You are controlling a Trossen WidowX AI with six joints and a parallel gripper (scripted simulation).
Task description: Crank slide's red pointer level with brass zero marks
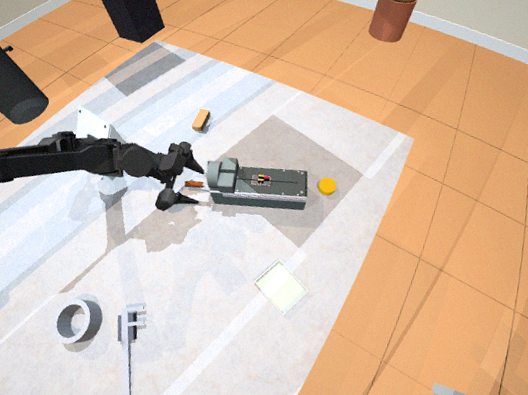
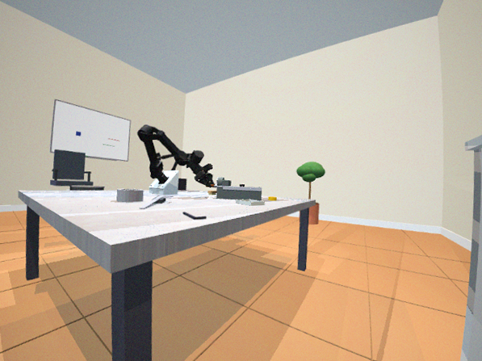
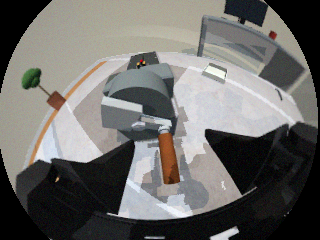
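Now: gripper tip 2 cm past the orange-brown crank handle and 1 cm below it. From my gripper tip the other things lie so: tan block (20 cm behind, 24 cm to the left, 5 cm below); then pale square tile (31 cm ahead, 11 cm to the right, 6 cm below); then red pointer (15 cm ahead, 10 cm to the left, 2 cm above).
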